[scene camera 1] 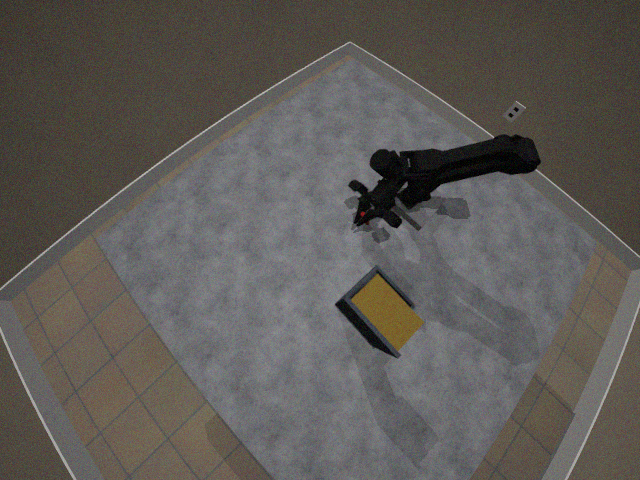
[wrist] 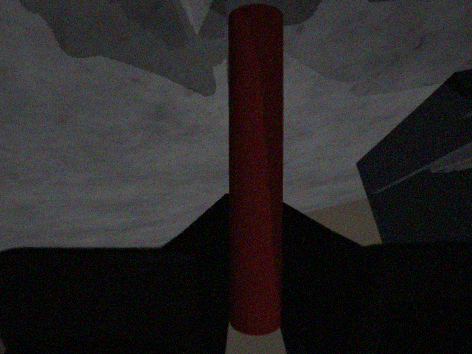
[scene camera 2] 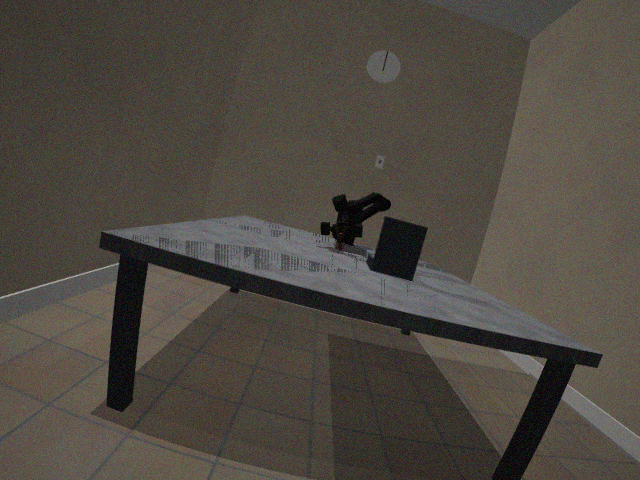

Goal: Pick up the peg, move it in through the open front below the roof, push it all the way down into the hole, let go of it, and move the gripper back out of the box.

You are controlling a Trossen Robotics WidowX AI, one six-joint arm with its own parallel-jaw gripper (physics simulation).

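Frame: origin at the arm's base, x left, y back, z up, level; millimetres.
Seen in the pictures: gripper, fingertip midpoint: (scene camera 1: 355, 224) (wrist: 246, 204) (scene camera 2: 339, 242); arm's base, link origin: (scene camera 1: 409, 197) (scene camera 2: 347, 243).
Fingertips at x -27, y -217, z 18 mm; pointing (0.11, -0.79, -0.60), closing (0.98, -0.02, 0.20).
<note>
Offsets run from my fingertips to a thing's top centre. "*": to the spot under its first point. Level surfaces: height alone.
The red peg {dx +1, dy +37, dz +38 mm} (scene camera 1: 362, 213) (scene camera 2: 340, 241) (wrist: 255, 165) is held between the fingers of my gripper (scene camera 1: 361, 218) (scene camera 2: 340, 236) (wrist: 246, 204), which is shut on it. In scene camera 2 the peg looks roughly upright, low over the table. The box {dx +219, dy -98, dz +151 mm} (scene camera 1: 368, 328) (scene camera 2: 399, 249) (wrist: 410, 195) has dark blue-grey walls and a yellow roof {* dx +222, dy -132, dz +151 mm} (scene camera 1: 387, 311). It stands apart from the gripper, below it in scene camera 1 and to the right in scene camera 2. Part of the box shows at the right of the wrist view. The hole is hidden in these views.
The grey mottled table {dz -51 mm} (scene camera 1: 232, 289) (scene camera 2: 289, 273) carries the box and the arm. The black arm (scene camera 1: 454, 162) (scene camera 2: 369, 204) reaches in from the upper right in scene camera 1. Dark shadows of the arm lie across the table around the box.
</note>
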